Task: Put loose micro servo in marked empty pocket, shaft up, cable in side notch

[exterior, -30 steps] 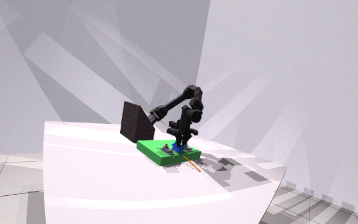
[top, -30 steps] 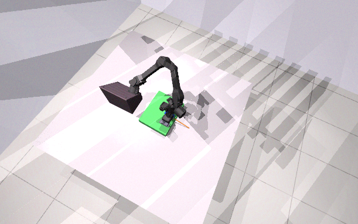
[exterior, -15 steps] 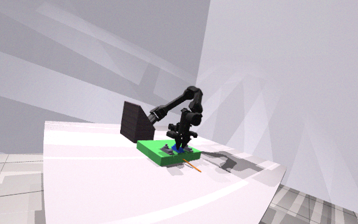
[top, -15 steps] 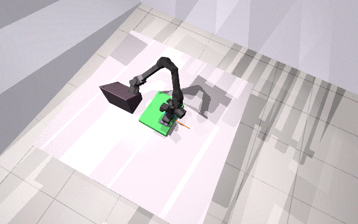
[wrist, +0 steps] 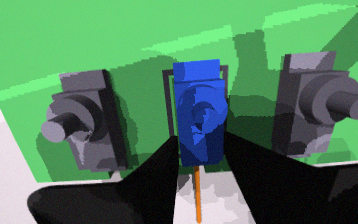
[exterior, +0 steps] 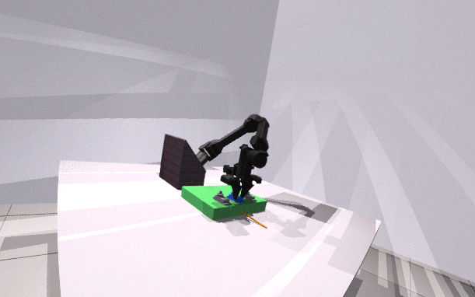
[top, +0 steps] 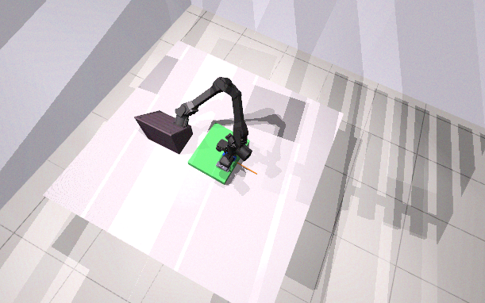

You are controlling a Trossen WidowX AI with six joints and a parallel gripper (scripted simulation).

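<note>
Now: gripper tip 12 cm past the green deck, 2 cm to the right of it and 3 cm above it.
</note>
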